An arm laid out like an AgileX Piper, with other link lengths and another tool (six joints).
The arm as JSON. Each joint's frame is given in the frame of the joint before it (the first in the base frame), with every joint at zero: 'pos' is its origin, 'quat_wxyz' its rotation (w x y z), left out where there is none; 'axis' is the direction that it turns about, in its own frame. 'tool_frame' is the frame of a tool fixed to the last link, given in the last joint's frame.
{
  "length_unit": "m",
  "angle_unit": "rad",
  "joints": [
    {
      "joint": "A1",
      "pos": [
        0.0,
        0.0,
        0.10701
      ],
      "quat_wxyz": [
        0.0,
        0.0,
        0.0,
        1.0
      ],
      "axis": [
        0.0,
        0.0,
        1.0
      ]
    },
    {
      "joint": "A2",
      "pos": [
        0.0,
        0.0,
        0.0
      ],
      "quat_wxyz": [
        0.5,
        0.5,
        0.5,
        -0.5
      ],
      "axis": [
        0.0,
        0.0,
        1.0
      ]
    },
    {
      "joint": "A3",
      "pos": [
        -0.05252,
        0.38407,
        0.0
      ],
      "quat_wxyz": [
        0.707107,
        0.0,
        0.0,
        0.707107
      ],
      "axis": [
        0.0,
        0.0,
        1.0
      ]
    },
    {
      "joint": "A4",
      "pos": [
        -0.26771,
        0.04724,
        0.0
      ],
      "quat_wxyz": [
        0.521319,
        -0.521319,
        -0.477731,
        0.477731
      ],
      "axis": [
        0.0,
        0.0,
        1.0
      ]
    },
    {
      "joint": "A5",
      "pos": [
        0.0,
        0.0,
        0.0
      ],
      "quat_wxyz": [
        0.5,
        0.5,
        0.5,
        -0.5
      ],
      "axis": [
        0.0,
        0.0,
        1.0
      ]
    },
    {
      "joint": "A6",
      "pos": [
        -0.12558,
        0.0,
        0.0
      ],
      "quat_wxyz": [
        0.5,
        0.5,
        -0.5,
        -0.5
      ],
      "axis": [
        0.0,
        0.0,
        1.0
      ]
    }
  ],
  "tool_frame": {
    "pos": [
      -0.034,
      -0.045,
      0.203
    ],
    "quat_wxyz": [
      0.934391,
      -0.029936,
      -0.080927,
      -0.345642
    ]
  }
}
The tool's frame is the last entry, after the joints.
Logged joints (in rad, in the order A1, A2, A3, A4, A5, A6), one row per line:
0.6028 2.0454 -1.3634 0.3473 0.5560 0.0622
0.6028 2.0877 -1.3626 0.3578 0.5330 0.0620
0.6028 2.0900 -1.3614 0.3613 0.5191 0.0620
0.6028 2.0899 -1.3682 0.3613 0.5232 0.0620
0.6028 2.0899 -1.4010 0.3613 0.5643 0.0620
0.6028 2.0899 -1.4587 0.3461 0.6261 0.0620
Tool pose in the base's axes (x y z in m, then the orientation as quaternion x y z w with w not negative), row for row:
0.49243 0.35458 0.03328 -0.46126 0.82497 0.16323 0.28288
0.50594 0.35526 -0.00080 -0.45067 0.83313 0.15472 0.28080
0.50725 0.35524 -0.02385 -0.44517 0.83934 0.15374 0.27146
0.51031 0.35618 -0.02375 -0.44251 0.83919 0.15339 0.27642
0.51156 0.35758 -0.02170 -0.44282 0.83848 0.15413 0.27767
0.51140 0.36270 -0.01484 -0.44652 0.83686 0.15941 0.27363
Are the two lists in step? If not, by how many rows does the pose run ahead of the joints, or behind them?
The pose runs 1 row behind the joints: the pose in row i belongs to the joints in row i - 1.
